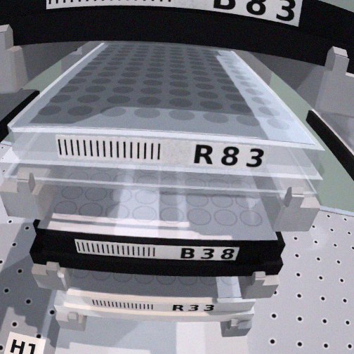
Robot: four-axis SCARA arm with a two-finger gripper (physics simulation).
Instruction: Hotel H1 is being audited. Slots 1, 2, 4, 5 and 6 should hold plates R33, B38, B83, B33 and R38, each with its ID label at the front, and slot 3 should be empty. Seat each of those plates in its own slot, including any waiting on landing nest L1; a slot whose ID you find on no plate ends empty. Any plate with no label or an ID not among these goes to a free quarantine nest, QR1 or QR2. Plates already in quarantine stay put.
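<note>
My gripper is open and empty, its dark finger pads apart at the left and right of clear plate R83. R83 lies level in hotel H1, in the third slot from the bottom, label at the front. Black-rimmed plate B38 lies below it in slot 2. White-rimmed plate R33 lies in slot 1. Black plate B83 lies above R83, partly cut off by the top edge. The hotel's higher slots, L1 and the quarantine nests do not show.
Grey slot supports stick out at both sides under the plates, close to the fingers. The H1 tag lies at the lower left. The perforated table top shows at the right and left, with green floor beyond.
</note>
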